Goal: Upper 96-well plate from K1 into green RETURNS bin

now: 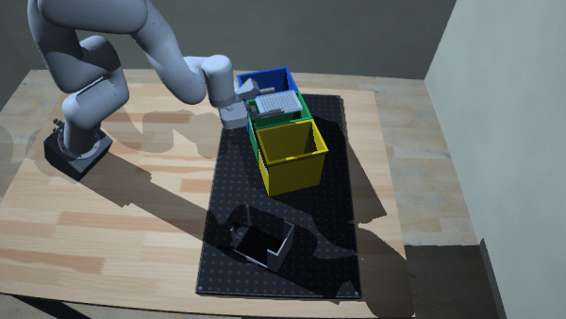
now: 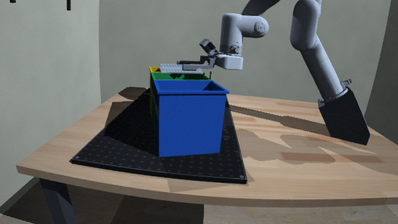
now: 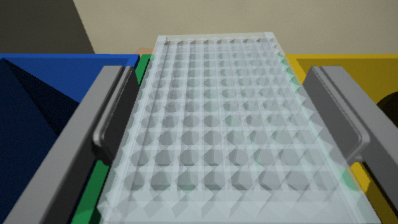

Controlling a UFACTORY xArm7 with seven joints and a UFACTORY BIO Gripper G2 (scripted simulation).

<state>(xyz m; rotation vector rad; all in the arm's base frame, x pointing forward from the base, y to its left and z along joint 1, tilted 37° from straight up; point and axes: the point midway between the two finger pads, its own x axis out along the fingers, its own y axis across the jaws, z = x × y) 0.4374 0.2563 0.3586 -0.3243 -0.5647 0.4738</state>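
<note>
Right now my hand is 130 mm above the green bin, 20 mm short of it and 10 mm to the right of it. From my hand the other things lie so: 96-well plate: 20 mm ahead, 10 mm to the left, 10 mm below; then blue bin: 130 mm to the left, 130 mm below, 40 mm behind; then yellow bin: 130 mm below, 110 mm to the right, 70 mm ahead.
</note>
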